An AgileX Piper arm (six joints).
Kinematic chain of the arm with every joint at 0, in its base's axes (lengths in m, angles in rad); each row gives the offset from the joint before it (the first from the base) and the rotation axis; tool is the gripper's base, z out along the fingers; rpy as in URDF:
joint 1: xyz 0 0 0.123 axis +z
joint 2: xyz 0 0 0 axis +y
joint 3: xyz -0.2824 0 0.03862 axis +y
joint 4: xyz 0.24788 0 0.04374 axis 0.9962 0 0.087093
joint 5: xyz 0 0 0 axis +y
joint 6: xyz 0.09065 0 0.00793 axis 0.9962 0 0.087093
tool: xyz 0 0 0 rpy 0 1.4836 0
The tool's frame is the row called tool.
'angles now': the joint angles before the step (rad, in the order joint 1, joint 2, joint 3, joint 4, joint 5, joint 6). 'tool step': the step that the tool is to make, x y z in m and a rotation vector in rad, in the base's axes. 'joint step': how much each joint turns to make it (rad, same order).
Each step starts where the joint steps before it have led.
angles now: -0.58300, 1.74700, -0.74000, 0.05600, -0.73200, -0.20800
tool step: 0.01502, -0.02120, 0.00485, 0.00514, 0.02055, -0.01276
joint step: -0.02899, 0.04900, -0.11299, -0.01798, 0.08399, 0.00099
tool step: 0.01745, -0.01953, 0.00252, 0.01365, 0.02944, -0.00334
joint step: -0.01802, 0.05901, -0.12202, -0.01903, 0.09501, 0.00502
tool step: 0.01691, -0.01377, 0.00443, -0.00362, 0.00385, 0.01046
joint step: -0.00599, 0.05101, -0.10600, -0.02899, 0.05599, 0.01599
